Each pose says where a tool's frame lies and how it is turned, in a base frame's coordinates. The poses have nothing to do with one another.
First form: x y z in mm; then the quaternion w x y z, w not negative.
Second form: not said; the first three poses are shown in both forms.
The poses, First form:
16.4 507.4 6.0 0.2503 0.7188 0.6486 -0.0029
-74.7 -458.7 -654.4 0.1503 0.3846 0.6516 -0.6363
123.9 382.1 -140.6 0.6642 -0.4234 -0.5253 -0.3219
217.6 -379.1 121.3 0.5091 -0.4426 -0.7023 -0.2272
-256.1 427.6 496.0 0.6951 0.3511 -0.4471 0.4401
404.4 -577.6 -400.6 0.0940 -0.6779 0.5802 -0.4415
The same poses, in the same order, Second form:
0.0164 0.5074 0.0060 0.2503 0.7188 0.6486 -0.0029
-0.0747 -0.4587 -0.6544 0.1503 0.3846 0.6516 -0.6363
0.1239 0.3821 -0.1406 0.6642 -0.4234 -0.5253 -0.3219
0.2176 -0.3791 0.1213 0.5091 -0.4426 -0.7023 -0.2272
-0.2561 0.4276 0.4960 0.6951 0.3511 -0.4471 0.4401
0.4044 -0.5776 -0.4006 0.0940 -0.6779 0.5802 -0.4415

